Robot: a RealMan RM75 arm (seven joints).
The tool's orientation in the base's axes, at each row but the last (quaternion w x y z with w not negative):
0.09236, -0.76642, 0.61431, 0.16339
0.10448, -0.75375, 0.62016, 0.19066
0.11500, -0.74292, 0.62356, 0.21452
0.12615, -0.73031, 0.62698, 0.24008
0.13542, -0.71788, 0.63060, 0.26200
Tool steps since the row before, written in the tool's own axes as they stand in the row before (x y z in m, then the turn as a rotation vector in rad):
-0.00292, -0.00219, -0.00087, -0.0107, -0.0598, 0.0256
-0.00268, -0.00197, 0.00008, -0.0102, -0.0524, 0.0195
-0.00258, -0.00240, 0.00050, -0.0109, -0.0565, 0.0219
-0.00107, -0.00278, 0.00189, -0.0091, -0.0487, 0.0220
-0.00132, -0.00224, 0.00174, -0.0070, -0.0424, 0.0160
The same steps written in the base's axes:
0.00169, 0.00286, 0.00174, 0.0526, 0.0322, -0.0234
0.00148, 0.00284, 0.00089, 0.0464, 0.0278, -0.0175
0.00192, 0.00295, 0.00052, 0.0499, 0.0302, -0.0197
0.00225, 0.00234, -0.00139, 0.0424, 0.0273, -0.0198
0.00174, 0.00239, -0.00102, 0.0376, 0.0214, -0.0152

